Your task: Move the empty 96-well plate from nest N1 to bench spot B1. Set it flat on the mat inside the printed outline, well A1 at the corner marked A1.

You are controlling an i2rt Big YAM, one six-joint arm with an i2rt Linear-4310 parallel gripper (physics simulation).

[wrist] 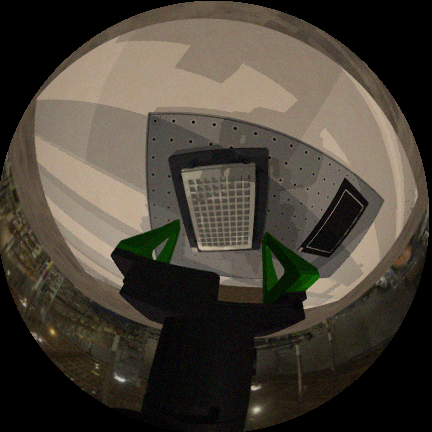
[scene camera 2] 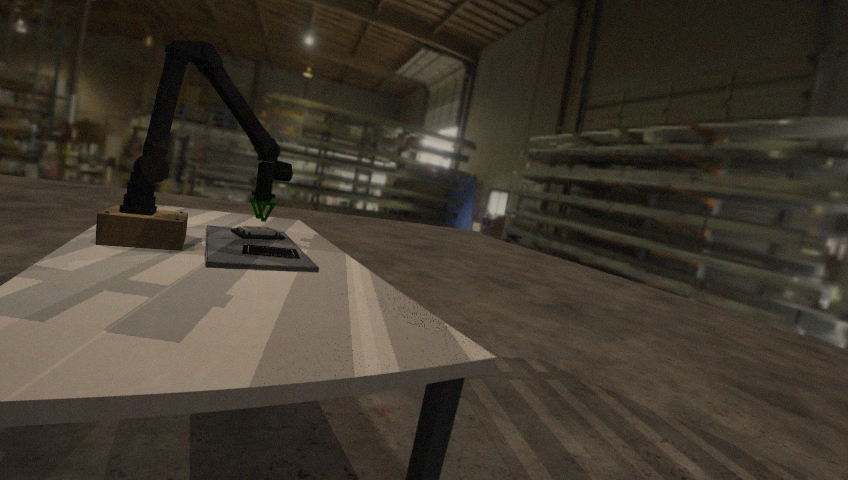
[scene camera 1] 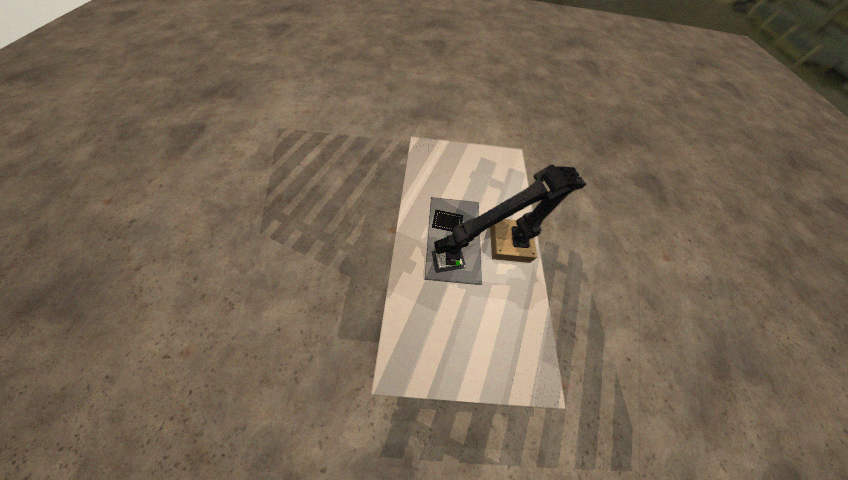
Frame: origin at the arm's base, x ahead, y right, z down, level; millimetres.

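Seen in the pictures: gripper, fingertip midpoint: [wrist: 221,230] [scene camera 2: 260,220] [scene camera 1: 449,255]; arm's base, origin of the base link: [scene camera 2: 138,211] [scene camera 1: 519,237].
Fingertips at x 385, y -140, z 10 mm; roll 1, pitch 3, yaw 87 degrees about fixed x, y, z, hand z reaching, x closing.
Note:
Pixels of each thing's middle, then the offset from my fingertips to it. "spot": a spot on its surface instead. Level surfaces: height alone.
- pale 96-well plate, body centre: [wrist: 221,213] [scene camera 2: 258,230] [scene camera 1: 448,258] dx -4, dy +0, dz +40 mm
- dark nest, surface spot: [wrist: 263,175] spot: dx +56, dy +42, dz +47 mm
- black mat, its level: dz +57 mm
- pale table, its level: dz +72 mm
The pale 96-well plate [scene camera 1: 441,260] [scene camera 2: 264,231] [wrist: 220,210] sits in the dark nest [wrist: 263,175], a black-walled frame on the grey perforated board. My gripper [scene camera 1: 458,262] [scene camera 2: 262,218] [wrist: 221,230] is open and empty, with green fingers. It points down and hangs above the plate, with a gap below the fingertips in scene camera 2. In the wrist view the fingertips show at either side of the plate's lower part. The black mat [scene camera 1: 447,220] [scene camera 2: 270,251] [wrist: 336,220] with its thin pale outline lies on the same board. The A1 lettering is too small to read.
The grey board [scene camera 1: 470,274] [scene camera 2: 220,262] [wrist: 295,165] lies on the pale table [scene camera 1: 464,356] [scene camera 2: 196,368]. The arm stands on a wooden block [scene camera 1: 512,253] [scene camera 2: 141,230] [wrist: 240,294] beside the board. Striped shadows cross the table and floor.

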